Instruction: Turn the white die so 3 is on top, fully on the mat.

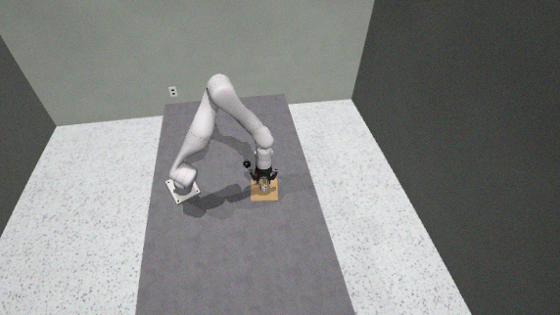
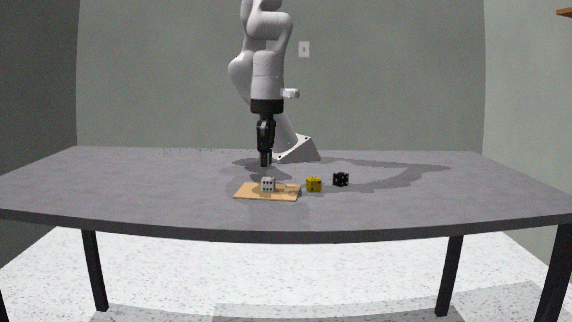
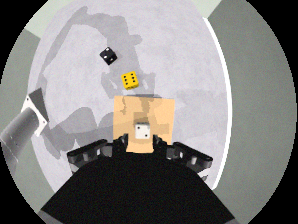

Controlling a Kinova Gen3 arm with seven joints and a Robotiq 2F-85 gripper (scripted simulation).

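Right now my hand is 10 mm to the right of the white die and 60 mm above it. From my hand the other things lie so: tan mat (10 mm to the left, 80 mm below); yellow die (10 mm behind, 110 mm to the left, 60 mm below); black die (70 mm behind, 190 mm to the left, 60 mm below).
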